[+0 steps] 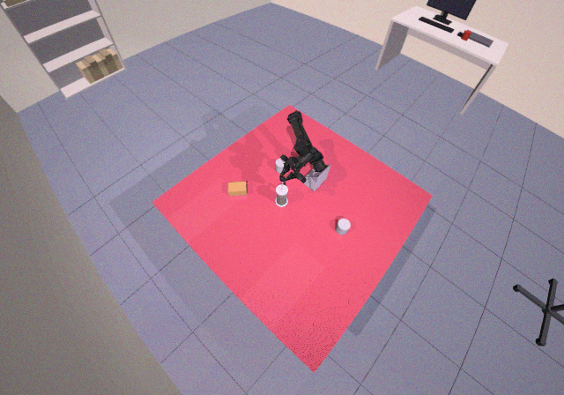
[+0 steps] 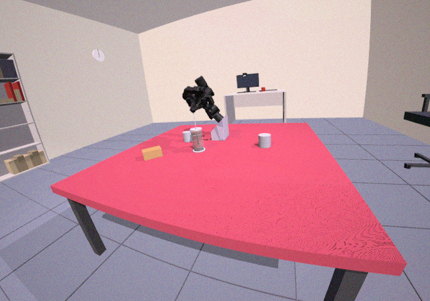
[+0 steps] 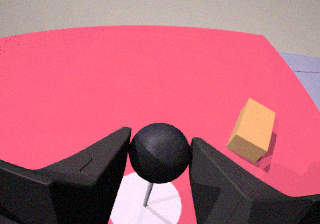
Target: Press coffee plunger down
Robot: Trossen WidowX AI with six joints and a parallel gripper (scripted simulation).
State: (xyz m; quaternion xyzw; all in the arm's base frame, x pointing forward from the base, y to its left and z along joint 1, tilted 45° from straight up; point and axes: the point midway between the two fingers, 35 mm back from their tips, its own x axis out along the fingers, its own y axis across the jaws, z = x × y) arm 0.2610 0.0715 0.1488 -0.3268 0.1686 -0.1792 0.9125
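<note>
The coffee press lies 2 cm behind my gripper tip, 1 cm to the right of it and 12 cm below it.
</note>
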